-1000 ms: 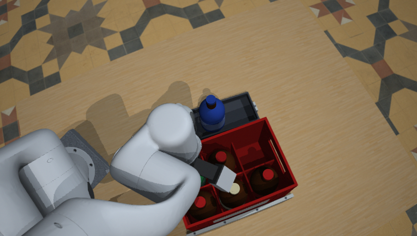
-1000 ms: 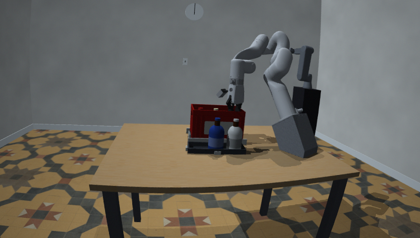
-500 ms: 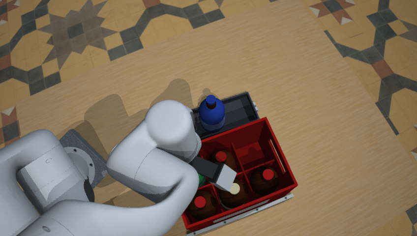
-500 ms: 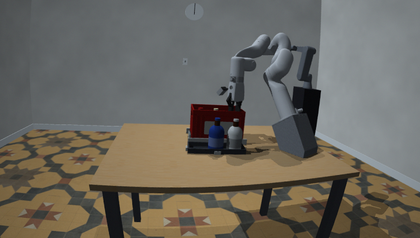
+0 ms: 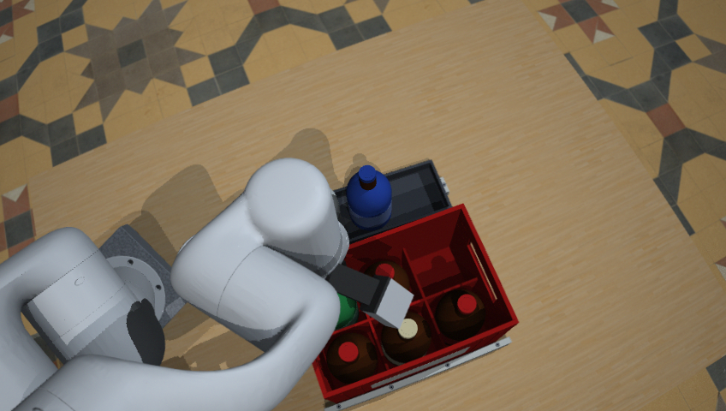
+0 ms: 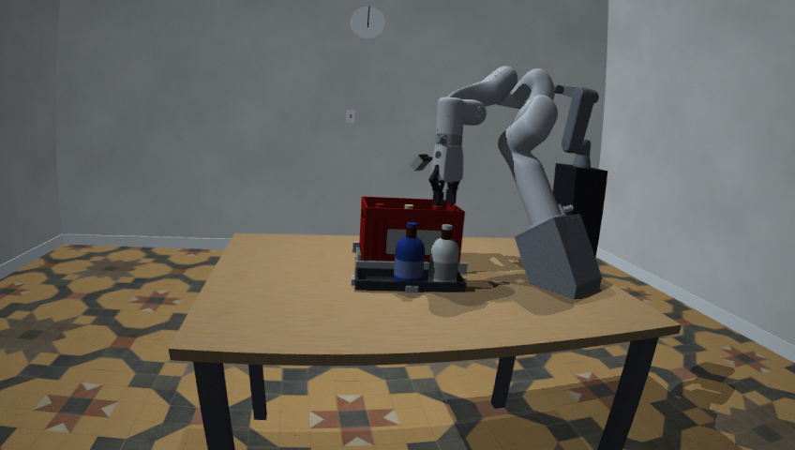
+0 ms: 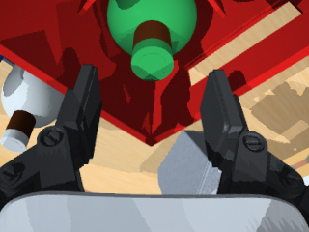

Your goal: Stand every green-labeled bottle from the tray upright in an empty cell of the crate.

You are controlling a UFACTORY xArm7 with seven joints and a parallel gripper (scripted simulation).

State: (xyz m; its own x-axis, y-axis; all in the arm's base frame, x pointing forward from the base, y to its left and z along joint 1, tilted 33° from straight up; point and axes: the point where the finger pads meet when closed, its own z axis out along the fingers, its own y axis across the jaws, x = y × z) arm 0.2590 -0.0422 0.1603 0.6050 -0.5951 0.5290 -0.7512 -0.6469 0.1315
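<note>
Now: hand 110 mm above the green bottle. Also, from my hand: white bottle: 40 mm ahead, 160 mm to the left, 120 mm below; then red crate: 80 mm ahead, 50 mm to the right, 120 mm below; then blue bottle: 130 mm ahead, 140 mm to the left, 120 mm below.
</note>
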